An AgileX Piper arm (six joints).
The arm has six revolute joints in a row. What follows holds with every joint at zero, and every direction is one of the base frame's.
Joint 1 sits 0.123 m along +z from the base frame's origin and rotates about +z.
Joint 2 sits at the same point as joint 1 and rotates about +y.
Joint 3 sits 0.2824 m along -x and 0.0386 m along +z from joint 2 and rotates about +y.
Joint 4 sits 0.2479 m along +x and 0.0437 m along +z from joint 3 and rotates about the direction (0.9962, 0, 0.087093).
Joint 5 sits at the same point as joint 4 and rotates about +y.
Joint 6 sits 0.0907 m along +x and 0.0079 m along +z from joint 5 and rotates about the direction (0.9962, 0, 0.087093).
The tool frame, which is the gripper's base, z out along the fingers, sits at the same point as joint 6; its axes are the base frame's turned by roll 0, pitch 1.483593 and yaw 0 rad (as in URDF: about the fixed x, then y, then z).
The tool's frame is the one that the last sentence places.
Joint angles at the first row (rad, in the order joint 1, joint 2, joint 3, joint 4, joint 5, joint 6):
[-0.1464, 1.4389, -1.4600, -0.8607, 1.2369, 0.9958]
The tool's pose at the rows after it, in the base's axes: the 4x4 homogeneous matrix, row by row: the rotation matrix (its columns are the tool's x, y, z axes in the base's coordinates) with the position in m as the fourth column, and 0 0 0 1 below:
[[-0.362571, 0.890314, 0.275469, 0.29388], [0.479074, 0.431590, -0.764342, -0.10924], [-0.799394, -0.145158, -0.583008, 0.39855], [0, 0, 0, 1]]
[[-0.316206, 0.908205, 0.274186, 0.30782], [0.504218, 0.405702, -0.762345, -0.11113], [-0.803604, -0.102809, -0.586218, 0.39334], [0, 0, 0, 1]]
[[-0.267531, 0.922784, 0.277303, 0.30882], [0.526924, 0.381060, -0.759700, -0.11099], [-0.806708, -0.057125, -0.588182, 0.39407], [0, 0, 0, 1]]
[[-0.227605, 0.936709, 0.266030, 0.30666], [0.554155, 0.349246, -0.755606, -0.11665], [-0.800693, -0.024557, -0.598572, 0.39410], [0, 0, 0, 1]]
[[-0.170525, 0.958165, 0.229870, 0.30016], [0.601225, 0.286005, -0.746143, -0.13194], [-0.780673, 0.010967, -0.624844, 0.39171], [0, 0, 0, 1]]
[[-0.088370, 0.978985, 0.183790, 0.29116], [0.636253, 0.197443, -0.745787, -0.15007], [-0.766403, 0.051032, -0.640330, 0.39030], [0, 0, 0, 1]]
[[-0.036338, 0.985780, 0.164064, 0.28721], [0.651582, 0.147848, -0.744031, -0.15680], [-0.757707, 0.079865, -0.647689, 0.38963], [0, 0, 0, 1]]
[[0.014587, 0.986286, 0.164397, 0.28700], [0.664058, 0.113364, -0.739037, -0.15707], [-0.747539, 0.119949, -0.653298, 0.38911], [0, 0, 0, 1]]
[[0.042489, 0.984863, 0.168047, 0.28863], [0.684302, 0.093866, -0.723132, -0.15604], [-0.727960, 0.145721, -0.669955, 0.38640], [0, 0, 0, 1]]
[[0.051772, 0.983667, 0.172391, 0.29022], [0.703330, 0.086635, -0.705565, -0.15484], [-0.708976, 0.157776, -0.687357, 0.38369], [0, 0, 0, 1]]
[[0.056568, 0.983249, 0.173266, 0.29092], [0.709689, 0.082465, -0.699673, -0.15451], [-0.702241, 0.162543, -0.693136, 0.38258], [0, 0, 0, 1]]
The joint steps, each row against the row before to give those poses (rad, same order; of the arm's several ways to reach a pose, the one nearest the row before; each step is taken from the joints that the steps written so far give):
[0.0000, 0.0804, -0.0630, 0.0000, -0.0019, 0.0176]
[0.0000, 0.0480, -0.0342, 0.0000, -0.0071, 0.0627]
[0.0000, 0.0032, -0.0073, 0.0050, 0.0000, 0.0492]
[-0.0214, 0.0000, -0.0039, 0.0169, 0.0000, 0.0256]
[-0.0575, 0.0000, -0.0001, 0.0383, 0.0000, 0.0209]
[-0.0656, 0.0000, 0.0001, 0.0222, 0.0023, 0.0397]
[-0.0252, 0.0000, 0.0000, 0.0095, 0.0035, 0.0350]
[-0.0027, 0.0000, 0.0000, 0.0086, 0.0000, 0.0484]
[0.0001, 0.0042, 0.0000, 0.0235, 0.0000, 0.0271]
[-0.0001, 0.0038, 0.0000, 0.0255, 0.0000, 0.0077]
[0.0000, 0.0021, 0.0000, 0.0082, 0.0000, 0.0049]

